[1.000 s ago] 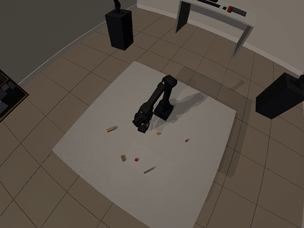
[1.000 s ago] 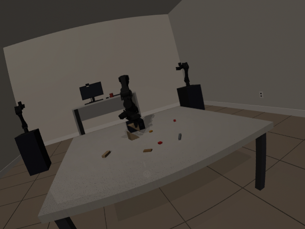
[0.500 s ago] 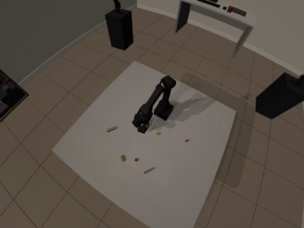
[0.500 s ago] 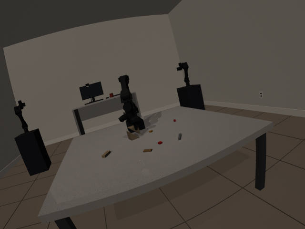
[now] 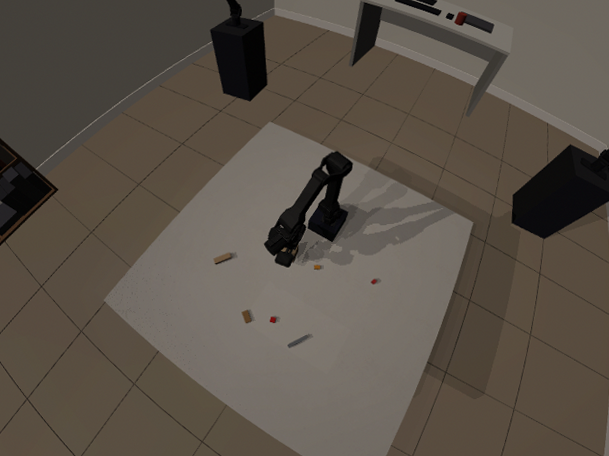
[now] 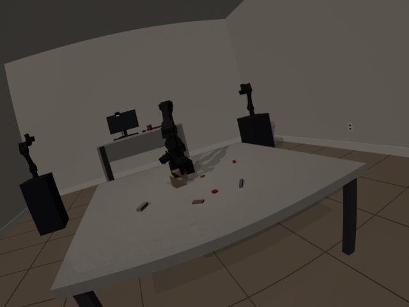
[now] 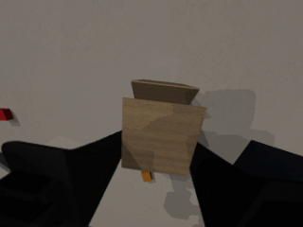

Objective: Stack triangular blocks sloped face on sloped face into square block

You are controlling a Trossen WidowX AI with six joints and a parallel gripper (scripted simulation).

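The orange cube lies 12 cm to the left of my gripper tip, 6 cm below it and 1 cm behind it. Round my gripper tip: grey bar: 31 cm ahead, 19 cm to the left, 5 cm below; then red cube: 37 cm to the left, 6 cm behind, 5 cm below.
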